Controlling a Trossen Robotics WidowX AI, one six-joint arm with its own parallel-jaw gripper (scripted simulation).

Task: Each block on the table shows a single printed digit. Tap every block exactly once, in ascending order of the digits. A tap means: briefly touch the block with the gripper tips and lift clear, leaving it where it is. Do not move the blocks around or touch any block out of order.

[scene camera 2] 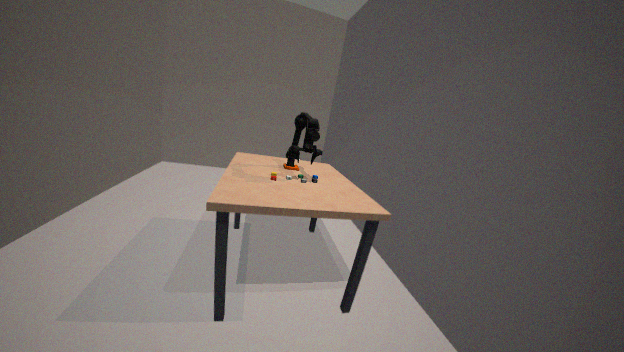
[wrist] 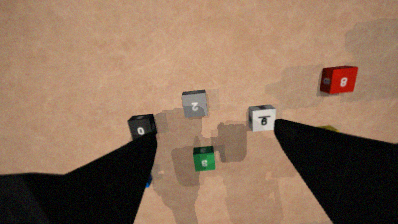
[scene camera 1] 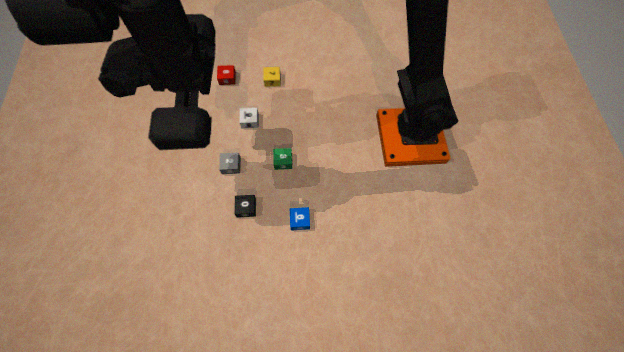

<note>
My gripper (scene camera 1: 204, 117) is open, holding nothing. Further things: a red block (wrist: 339, 79).
My gripper is seen too in the wrist view (wrist: 214, 132).
</note>
